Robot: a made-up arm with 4 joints.
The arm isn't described. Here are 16 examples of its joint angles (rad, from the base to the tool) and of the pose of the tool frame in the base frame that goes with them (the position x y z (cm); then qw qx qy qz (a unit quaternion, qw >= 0)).
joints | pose
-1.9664 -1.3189 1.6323 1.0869 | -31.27 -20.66 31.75 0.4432 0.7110 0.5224 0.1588
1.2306 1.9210 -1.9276 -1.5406 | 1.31 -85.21 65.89 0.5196 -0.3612 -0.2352 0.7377
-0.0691 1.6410 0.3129 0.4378 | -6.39 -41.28 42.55 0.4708 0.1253 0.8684 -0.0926
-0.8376 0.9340 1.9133 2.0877 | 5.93 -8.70 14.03 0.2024 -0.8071 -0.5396 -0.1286
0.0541 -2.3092 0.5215 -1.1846 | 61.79 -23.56 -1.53 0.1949 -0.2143 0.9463 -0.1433
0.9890 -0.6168 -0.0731 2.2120 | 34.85 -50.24 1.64 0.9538 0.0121 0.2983 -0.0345
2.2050 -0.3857 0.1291 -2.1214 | 58.76 -40.64 49.20 0.7055 -0.0627 0.7057 -0.0150
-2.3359 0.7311 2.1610 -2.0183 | 24.94 11.32 -9.33 0.4076 -0.7286 0.2357 -0.4974
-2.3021 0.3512 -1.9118 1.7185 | 14.13 -59.42 5.82 0.3329 0.7292 -0.4711 -0.3680
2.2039 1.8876 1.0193 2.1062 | 1.11 -18.27 5.79 0.5461 0.1717 0.6810 0.4567
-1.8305 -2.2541 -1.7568 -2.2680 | -47.72 -93.18 26.87 0.1424 -0.4650 -0.6223 0.6134
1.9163 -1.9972 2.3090 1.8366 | 32.13 -14.97 17.28 0.2052 -0.8823 -0.3484 0.2409
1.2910 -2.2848 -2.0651 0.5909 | 53.05 -52.48 7.38 0.0401 0.4211 -0.5111 -0.7483
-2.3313 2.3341 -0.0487 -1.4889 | 34.77 -50.40 -19.58 0.0174 -0.0243 -0.9996 -0.0016
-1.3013 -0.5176 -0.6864 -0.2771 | -49.78 -65.10 34.17 0.9116 -0.2903 0.2360 0.1702
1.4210 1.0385 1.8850 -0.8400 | -37.32 1.57 9.89 0.4813 0.7880 -0.3373 -0.1835
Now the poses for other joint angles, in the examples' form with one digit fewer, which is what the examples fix.
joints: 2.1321 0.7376 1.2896 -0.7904
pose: 10.3 -3.8 -25.7 0.368 0.574 -0.710 0.179
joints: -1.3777 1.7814 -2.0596 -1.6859
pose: 27.7 -82.8 -31.4 0.381 0.645 0.346 0.565
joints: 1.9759 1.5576 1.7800 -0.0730
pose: -34.0 -11.8 8.4 0.611 0.766 -0.153 0.133
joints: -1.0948 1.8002 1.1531 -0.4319
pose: 34.3 -12.9 31.2 0.279 -0.050 0.791 -0.543
